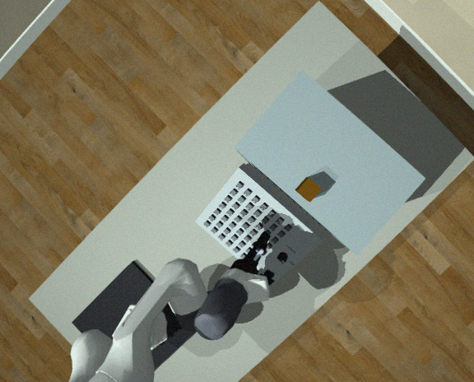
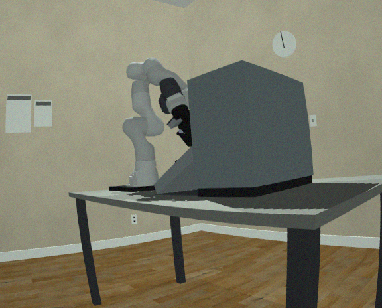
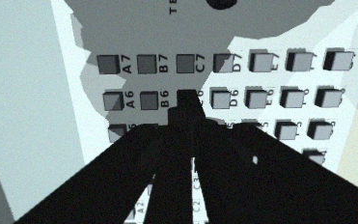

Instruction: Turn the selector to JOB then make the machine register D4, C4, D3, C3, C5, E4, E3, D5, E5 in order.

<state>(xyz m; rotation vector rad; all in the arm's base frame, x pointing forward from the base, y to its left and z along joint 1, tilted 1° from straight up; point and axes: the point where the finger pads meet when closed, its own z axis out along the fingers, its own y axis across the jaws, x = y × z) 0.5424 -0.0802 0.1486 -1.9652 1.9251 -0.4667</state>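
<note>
Right now the key D6 is 50 mm below my hand and 10 mm behind it. Also, from my hand: D5 key: 50 mm below, 30 mm to the left, 10 mm behind; key C5: 40 mm below, 30 mm to the left, 20 mm ahead; key D4: 70 mm to the left, 50 mm below, 10 mm behind.
</note>
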